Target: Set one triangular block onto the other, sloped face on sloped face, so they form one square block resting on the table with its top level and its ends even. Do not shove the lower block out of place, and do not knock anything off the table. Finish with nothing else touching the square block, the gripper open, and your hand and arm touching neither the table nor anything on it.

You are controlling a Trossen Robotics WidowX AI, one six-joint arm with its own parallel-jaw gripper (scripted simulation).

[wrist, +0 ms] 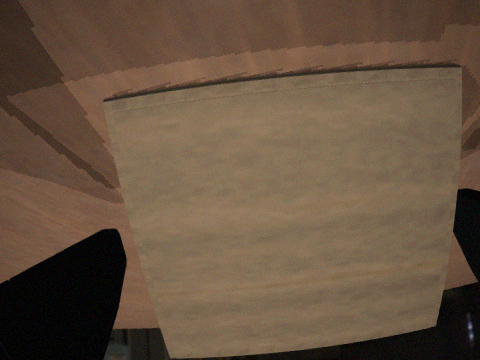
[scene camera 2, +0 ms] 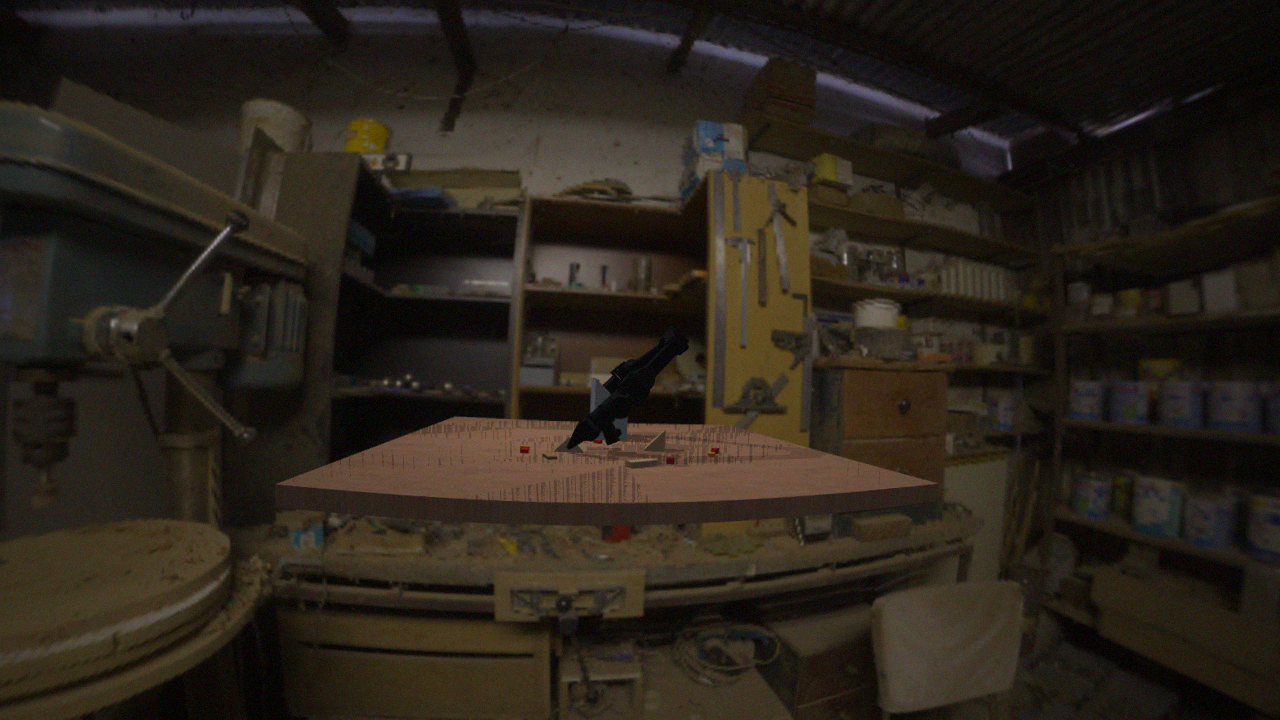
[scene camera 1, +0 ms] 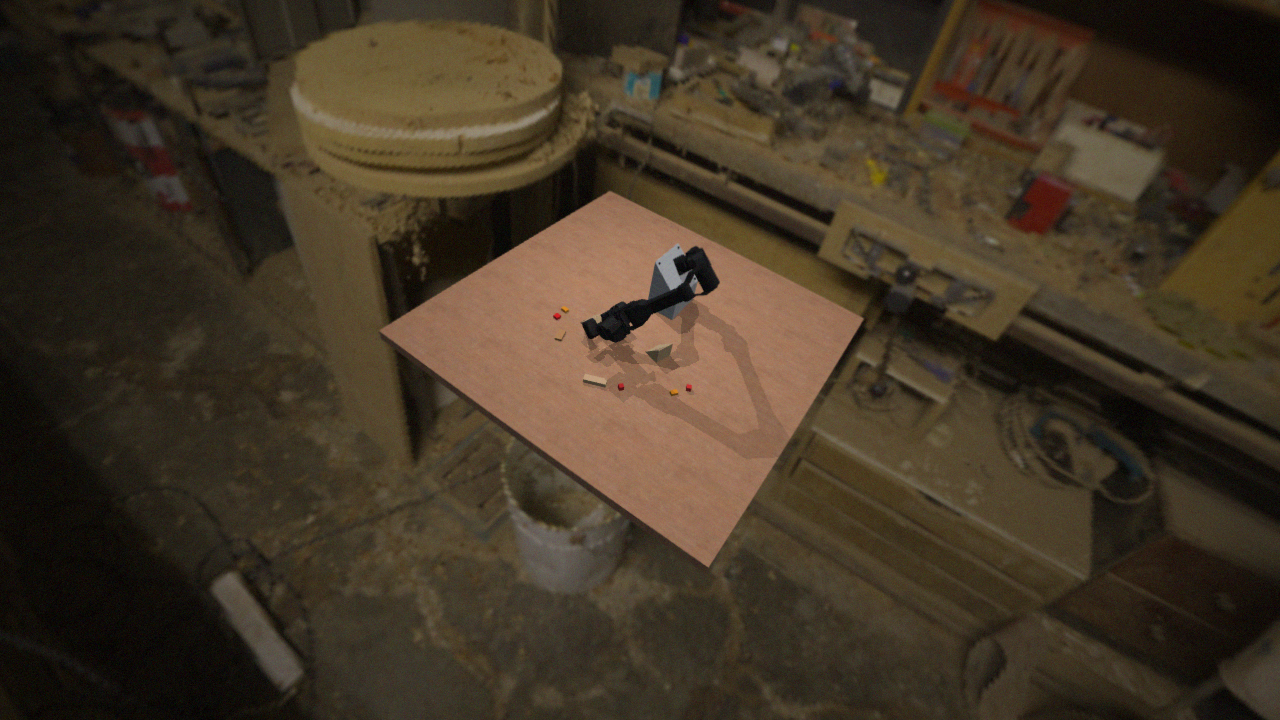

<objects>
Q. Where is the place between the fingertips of my gripper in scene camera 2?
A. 570, 445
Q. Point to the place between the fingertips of my gripper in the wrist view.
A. At 291, 228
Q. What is my gripper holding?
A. Nothing.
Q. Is my gripper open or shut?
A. Open.
</objects>
